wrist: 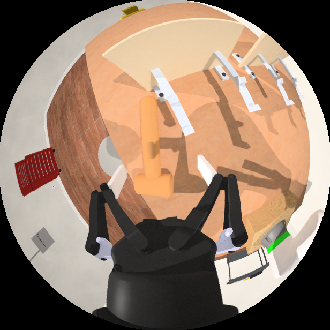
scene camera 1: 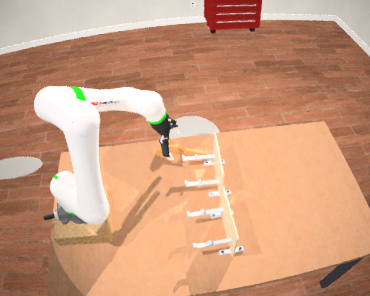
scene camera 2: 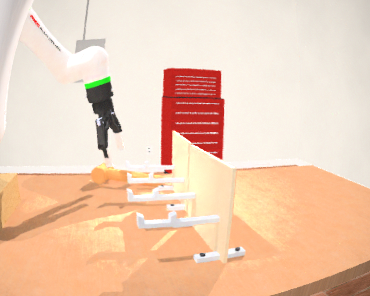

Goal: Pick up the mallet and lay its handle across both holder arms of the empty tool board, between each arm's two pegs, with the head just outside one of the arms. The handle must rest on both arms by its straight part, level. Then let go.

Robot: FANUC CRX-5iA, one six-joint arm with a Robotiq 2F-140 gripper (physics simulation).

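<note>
An orange mallet lies on the table, its head away from the boards and its handle pointing toward the far board, beside that board's outermost holder arm. My gripper is open and empty above the mallet; in the wrist view its fingers stand on either side, near the head. The far tool board and near tool board each carry two white pegged arms, with no tool on them. The gripper partly hides the head in scene camera 1.
The near board's arms stick out over the table toward the robot's side. The robot base stands on a wooden block. A red tool cabinet stands beyond the table.
</note>
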